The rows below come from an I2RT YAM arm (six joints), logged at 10 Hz.
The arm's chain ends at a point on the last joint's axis. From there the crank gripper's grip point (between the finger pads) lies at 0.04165 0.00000 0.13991 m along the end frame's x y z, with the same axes.
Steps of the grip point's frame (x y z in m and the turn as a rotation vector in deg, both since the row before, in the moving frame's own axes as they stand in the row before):
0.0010, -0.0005, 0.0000, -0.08, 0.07, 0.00
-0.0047, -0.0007, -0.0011, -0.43, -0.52, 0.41
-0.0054, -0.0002, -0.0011, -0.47, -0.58, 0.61
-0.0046, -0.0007, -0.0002, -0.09, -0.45, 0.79
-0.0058, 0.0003, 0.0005, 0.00, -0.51, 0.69
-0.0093, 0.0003, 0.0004, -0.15, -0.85, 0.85
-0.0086, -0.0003, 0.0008, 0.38, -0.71, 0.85
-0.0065, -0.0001, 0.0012, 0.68, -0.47, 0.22
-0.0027, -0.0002, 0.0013, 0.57, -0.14, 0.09
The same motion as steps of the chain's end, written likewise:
0.0008, -0.0007, 0.0001, -0.08, 0.07, 0.00
-0.0034, -0.0020, -0.0015, -0.43, -0.52, 0.41
-0.0040, -0.0018, -0.0015, -0.47, -0.58, 0.61
-0.0035, -0.0015, -0.0005, -0.09, -0.45, 0.79
-0.0046, -0.0002, 0.0001, 0.00, -0.51, 0.69
-0.0072, -0.0007, -0.0002, -0.15, -0.85, 0.85
-0.0069, 0.0000, 0.0003, 0.38, -0.71, 0.85
-0.0054, 0.0014, 0.0009, 0.68, -0.47, 0.22
-0.0024, 0.0011, 0.0012, 0.57, -0.14, 0.09

